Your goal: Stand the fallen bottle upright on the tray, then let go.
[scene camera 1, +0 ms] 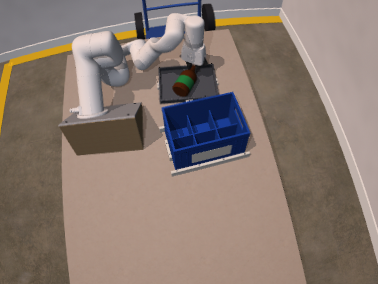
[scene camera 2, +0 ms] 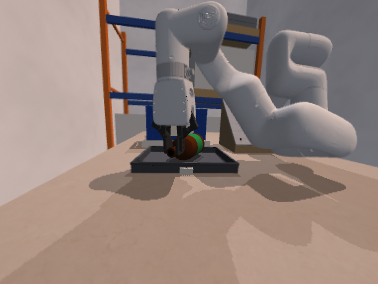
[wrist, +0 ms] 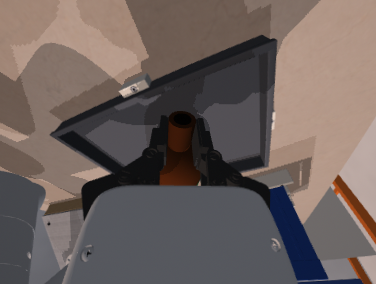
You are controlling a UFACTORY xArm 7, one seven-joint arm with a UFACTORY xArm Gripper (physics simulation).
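Places are measured from the arm's base along level axes (x left, y down, z back), in centimetres.
Where they show: gripper, fingertip midpoint: (scene camera 1: pixel 193 70) (scene camera 2: pixel 174 153) (wrist: pixel 180 127); arm's base, origin of the base link: (scene camera 1: pixel 92 114).
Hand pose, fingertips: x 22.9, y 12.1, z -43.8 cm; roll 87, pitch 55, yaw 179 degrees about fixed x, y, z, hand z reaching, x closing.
Observation:
Each offset is from my fingertips to the top centre of the thing.
The brown bottle with a green band {dx -5.0, dy -4.2, dz +3.7 cm} (scene camera 1: pixel 185 81) (scene camera 2: pixel 188 148) (wrist: pixel 180 172) lies on its side on the dark grey tray {dx -5.0, dy +1.1, dz +3.6 cm} (scene camera 1: pixel 160 85) (scene camera 2: pixel 215 169) (wrist: pixel 235 115). In scene camera 1 its neck points to the upper right, away from the blue crate. My gripper (scene camera 1: pixel 191 65) (scene camera 2: pixel 174 149) (wrist: pixel 180 127) points down over the tray and is shut on the bottle's neck, with one finger on each side of it. In the wrist view the open mouth shows between the fingertips. The bottle's green band and base are hidden there by the gripper's housing.
A blue crate with compartments (scene camera 1: pixel 242 143) (scene camera 2: pixel 151 122) stands close beside the tray. The arm's base stands on a brown box (scene camera 1: pixel 102 137) to the left. A blue hand truck (scene camera 1: pixel 172 7) is beyond the table. An orange and blue shelf rack (scene camera 2: pixel 105 65) stands in the background.

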